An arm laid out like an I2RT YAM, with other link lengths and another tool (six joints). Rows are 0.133 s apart.
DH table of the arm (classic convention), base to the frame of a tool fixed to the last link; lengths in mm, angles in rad. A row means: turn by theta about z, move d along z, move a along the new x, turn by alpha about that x. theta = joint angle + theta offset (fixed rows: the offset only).
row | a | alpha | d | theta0
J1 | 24 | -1.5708 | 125.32 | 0
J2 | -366.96 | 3.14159 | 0 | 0
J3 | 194.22 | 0 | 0 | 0.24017
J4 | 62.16 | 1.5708 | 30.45 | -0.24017
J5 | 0 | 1.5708 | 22.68 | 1.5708
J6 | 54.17 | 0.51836 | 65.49 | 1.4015
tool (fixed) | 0 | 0 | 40.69 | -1.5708
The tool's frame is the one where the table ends.
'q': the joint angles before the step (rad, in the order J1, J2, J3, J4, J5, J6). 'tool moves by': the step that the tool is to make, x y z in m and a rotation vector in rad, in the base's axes. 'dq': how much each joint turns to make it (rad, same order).
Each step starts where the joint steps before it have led.
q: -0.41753 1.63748 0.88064 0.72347 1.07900 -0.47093
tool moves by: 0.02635 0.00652 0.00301 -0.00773 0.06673 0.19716
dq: 0.05342 0.00000 -0.00003 0.00040 -0.14266 -0.06980
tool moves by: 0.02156 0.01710 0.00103 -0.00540 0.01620 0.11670
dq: 0.07552 0.00002 0.00042 0.00113 -0.04083 -0.01909
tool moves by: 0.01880 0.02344 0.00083 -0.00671 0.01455 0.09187
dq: 0.09155 -0.00002 -0.00003 0.00001 0.00000 -0.01602
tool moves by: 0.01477 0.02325 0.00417 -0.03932 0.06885 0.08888
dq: 0.08814 -0.00001 0.00003 -0.00042 0.00077 -0.07896
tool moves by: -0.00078 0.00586 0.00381 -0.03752 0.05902 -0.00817
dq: 0.02439 0.00001 -0.00002 -0.00074 0.03393 -0.06867
